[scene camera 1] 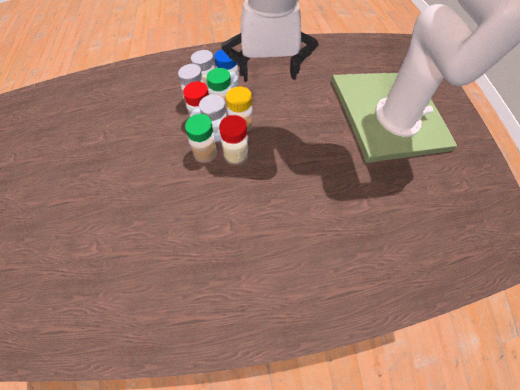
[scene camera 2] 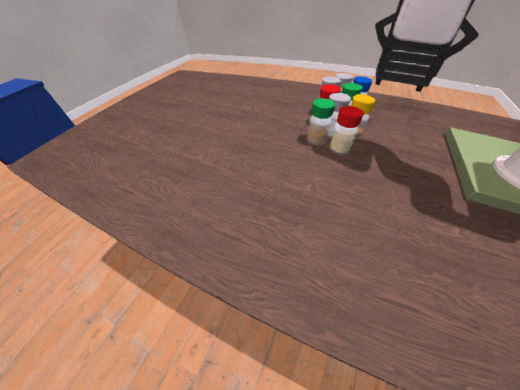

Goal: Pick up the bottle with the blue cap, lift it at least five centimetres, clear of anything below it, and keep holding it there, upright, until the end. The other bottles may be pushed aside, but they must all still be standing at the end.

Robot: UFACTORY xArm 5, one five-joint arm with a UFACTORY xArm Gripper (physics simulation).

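Frame: origin at the arm's base, x ahead, y left, z up, level; metres.
Where they show: gripper, fingertip midpoint: (scene camera 1: 269,75) (scene camera 2: 403,75); arm's base, origin of the base link: (scene camera 1: 398,117).
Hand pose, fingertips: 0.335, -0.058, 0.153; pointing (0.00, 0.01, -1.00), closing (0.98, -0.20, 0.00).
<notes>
Each offset is from my fingertips to the top centre of the thing, as dx, dy, dz.
The bottle with the blue cap {+0.050, -0.181, -0.073} (scene camera 1: 226,59) (scene camera 2: 362,83) stands at the back right corner of the bottle cluster. In the scene camera 1 view its cap is partly covered by the gripper's left finger, and its body is mostly hidden. My gripper (scene camera 1: 269,77) (scene camera 2: 399,85) is open and empty, with its fingers pointing down. In both views it appears to the right of the blue cap; in the scene camera 2 view its fingertips show at about the height of the cap in the picture. How high it is above the table I cannot tell exactly.
Bottles with green {+0.152, +0.018, -0.073} (scene camera 1: 199,128) (scene camera 2: 323,108), red {+0.086, +0.043, -0.073} (scene camera 1: 233,130) (scene camera 2: 350,117), yellow {+0.055, -0.034, -0.073} (scene camera 1: 239,99) (scene camera 2: 363,104) and grey caps {+0.115, -0.028, -0.073} (scene camera 1: 212,107) (scene camera 2: 340,102) stand upright, close together, in front and left of the blue-capped one. The green base board (scene camera 1: 350,110) (scene camera 2: 462,165) lies to the right.
</notes>
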